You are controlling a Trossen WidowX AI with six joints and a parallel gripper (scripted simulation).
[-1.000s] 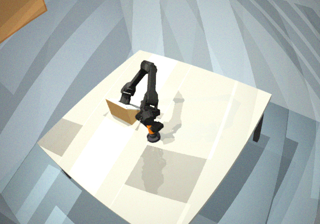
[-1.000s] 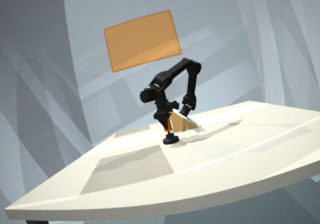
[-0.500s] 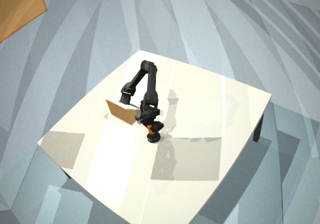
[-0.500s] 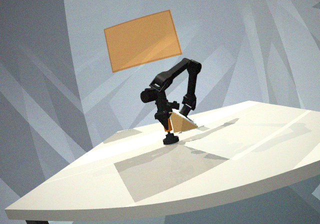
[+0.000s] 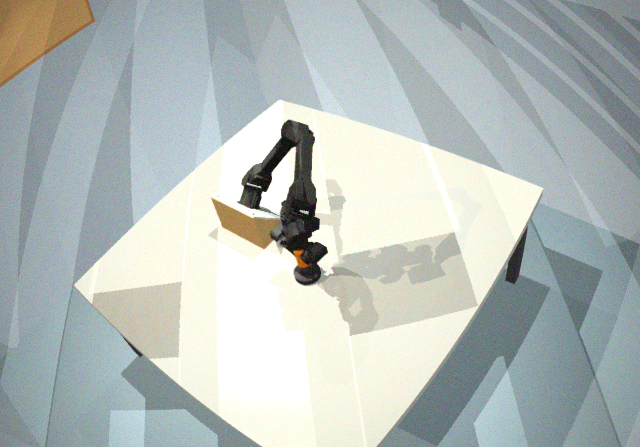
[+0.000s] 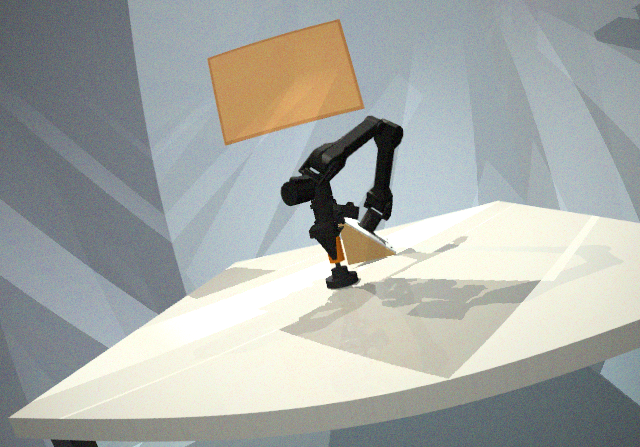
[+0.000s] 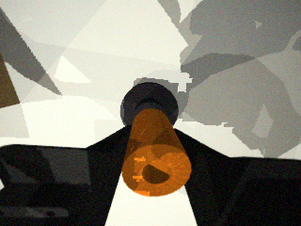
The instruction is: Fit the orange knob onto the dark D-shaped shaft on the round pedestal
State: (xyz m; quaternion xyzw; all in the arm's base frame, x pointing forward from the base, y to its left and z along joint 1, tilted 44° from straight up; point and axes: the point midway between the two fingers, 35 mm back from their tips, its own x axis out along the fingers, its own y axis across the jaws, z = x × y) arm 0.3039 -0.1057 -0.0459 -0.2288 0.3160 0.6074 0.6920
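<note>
Right now my gripper tip is 2 cm below the orange knob. The rest, counted from my gripper tip: round dark pedestal (4 cm below).
</note>
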